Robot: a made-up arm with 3 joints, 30 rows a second.
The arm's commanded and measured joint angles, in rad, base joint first. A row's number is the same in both.
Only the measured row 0 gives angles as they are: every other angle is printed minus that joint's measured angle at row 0.
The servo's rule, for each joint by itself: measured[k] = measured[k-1] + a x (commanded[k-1-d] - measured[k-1]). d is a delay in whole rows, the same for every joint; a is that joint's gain. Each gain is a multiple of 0.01, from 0.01 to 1. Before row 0 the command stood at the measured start. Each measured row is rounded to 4 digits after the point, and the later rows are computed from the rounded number. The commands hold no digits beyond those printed.
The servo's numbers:
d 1
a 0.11 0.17 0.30
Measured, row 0:
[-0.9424, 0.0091, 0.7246]
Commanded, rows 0 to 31:
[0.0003, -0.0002, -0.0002]
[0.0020, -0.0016, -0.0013]
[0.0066, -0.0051, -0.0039]
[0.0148, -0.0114, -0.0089]
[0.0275, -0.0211, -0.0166]
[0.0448, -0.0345, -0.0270]
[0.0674, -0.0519, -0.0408]
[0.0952, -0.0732, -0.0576]
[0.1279, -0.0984, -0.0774]
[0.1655, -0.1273, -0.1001]
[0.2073, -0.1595, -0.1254]
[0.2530, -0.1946, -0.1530]
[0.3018, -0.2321, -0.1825]
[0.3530, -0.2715, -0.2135]
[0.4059, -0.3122, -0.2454]
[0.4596, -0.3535, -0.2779]
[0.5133, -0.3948, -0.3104]
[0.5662, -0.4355, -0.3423]
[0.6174, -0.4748, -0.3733]
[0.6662, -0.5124, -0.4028]
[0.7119, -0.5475, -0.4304]
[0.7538, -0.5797, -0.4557]
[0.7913, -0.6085, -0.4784]
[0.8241, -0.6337, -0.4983]
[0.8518, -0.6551, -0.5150]
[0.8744, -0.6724, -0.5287]
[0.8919, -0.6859, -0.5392]
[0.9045, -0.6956, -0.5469]
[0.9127, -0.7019, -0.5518]
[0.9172, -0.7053, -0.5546]
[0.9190, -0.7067, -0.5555]
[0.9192, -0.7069, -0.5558]
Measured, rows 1 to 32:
[0.0000, 0.0000, 0.0000]
[0.0000, 0.0000, -0.0001]
[0.0002, -0.0003, -0.0005]
[0.0009, -0.0011, -0.0015]
[0.0024, -0.0029, -0.0037]
[0.0052, -0.0060, -0.0076]
[0.0096, -0.0108, -0.0134]
[0.0160, -0.0178, -0.0216]
[0.0247, -0.0272, -0.0324]
[0.0361, -0.0393, -0.0459]
[0.0503, -0.0543, -0.0622]
[0.0676, -0.0722, -0.0812]
[0.0880, -0.0930, -0.1027]
[0.1115, -0.1166, -0.1266]
[0.1381, -0.1429, -0.1527]
[0.1676, -0.1717, -0.1805]
[0.1997, -0.2026, -0.2097]
[0.2342, -0.2353, -0.2399]
[0.2707, -0.2693, -0.2706]
[0.3088, -0.3042, -0.3014]
[0.3481, -0.3396, -0.3318]
[0.3881, -0.3749, -0.3614]
[0.4283, -0.4097, -0.3897]
[0.4682, -0.4435, -0.4163]
[0.5073, -0.4758, -0.4409]
[0.5452, -0.5063, -0.4631]
[0.5814, -0.5345, -0.4828]
[0.6156, -0.5602, -0.4997]
[0.6474, -0.5832, -0.5139]
[0.6766, -0.6034, -0.5253]
[0.7031, -0.6207, -0.5341]
[0.7268, -0.6353, -0.5405]

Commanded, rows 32 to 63:
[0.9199, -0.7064, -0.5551]
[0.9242, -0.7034, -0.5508]
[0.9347, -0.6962, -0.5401]
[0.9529, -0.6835, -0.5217]
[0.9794, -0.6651, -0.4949]
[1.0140, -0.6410, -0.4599]
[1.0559, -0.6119, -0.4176]
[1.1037, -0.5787, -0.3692]
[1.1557, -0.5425, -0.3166]
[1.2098, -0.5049, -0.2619]
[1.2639, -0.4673, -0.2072]
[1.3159, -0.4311, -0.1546]
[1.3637, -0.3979, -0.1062]
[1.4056, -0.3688, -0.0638]
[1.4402, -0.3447, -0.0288]
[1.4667, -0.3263, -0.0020]
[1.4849, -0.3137, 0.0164]
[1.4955, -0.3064, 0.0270]
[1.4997, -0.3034, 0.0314]
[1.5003, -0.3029, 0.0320]
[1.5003, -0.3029, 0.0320]
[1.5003, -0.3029, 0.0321]
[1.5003, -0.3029, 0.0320]
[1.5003, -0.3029, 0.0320]
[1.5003, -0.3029, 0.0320]
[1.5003, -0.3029, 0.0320]
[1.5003, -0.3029, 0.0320]
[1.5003, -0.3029, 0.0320]
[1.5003, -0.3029, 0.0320]
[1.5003, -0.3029, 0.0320]
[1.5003, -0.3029, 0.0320]
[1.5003, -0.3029, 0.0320]
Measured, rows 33 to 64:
[0.7480, -0.6475, -0.5451]
[0.7669, -0.6575, -0.5481]
[0.7842, -0.6653, -0.5489]
[0.8008, -0.6706, -0.5463]
[0.8175, -0.6728, -0.5389]
[0.8353, -0.6715, -0.5257]
[0.8550, -0.6663, -0.5060]
[0.8771, -0.6571, -0.4795]
[0.9020, -0.6438, -0.4464]
[0.9299, -0.6266, -0.4075]
[0.9607, -0.6059, -0.3638]
[0.9941, -0.5823, -0.3168]
[1.0295, -0.5566, -0.2681]
[1.0663, -0.5296, -0.2195]
[1.1036, -0.5023, -0.1728]
[1.1406, -0.4755, -0.1296]
[1.1765, -0.4501, -0.0913]
[1.2104, -0.4269, -0.0590]
[1.2418, -0.4064, -0.0332]
[1.2702, -0.3889, -0.0138]
[1.2955, -0.3743, -0.0001]
[1.3180, -0.3622, 0.0095]
[1.3381, -0.3521, 0.0163]
[1.3559, -0.3437, 0.0210]
[1.3718, -0.3368, 0.0243]
[1.3859, -0.3310, 0.0266]
[1.3985, -0.3262, 0.0282]
[1.4097, -0.3222, 0.0293]
[1.4197, -0.3189, 0.0301]
[1.4286, -0.3162, 0.0307]
[1.4365, -0.3139, 0.0311]
[1.4435, -0.3120, 0.0314]

